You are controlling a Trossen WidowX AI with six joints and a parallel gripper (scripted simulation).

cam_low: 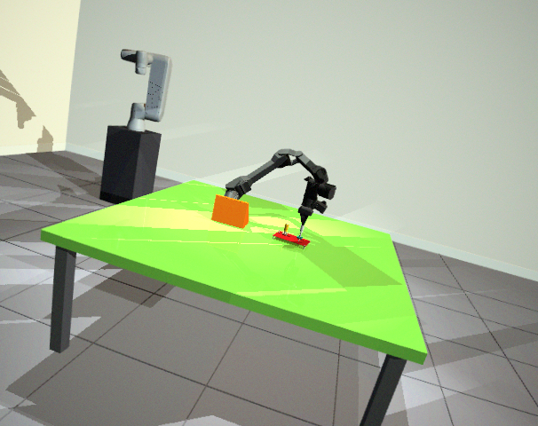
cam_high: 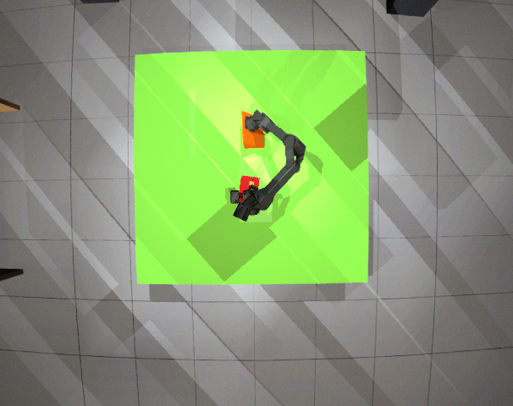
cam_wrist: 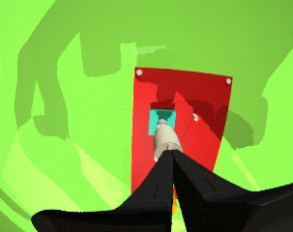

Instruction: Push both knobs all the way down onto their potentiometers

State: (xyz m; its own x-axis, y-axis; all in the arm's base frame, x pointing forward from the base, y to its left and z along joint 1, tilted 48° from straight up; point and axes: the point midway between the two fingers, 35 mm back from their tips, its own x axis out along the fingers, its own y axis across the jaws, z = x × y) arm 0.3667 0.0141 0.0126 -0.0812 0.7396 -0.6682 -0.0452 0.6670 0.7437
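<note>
My gripper tip is 10 mm above the grey knob. The rest, counted from my gripper tip: yellow-orange knob: 70 mm behind, 30 mm below.
</note>
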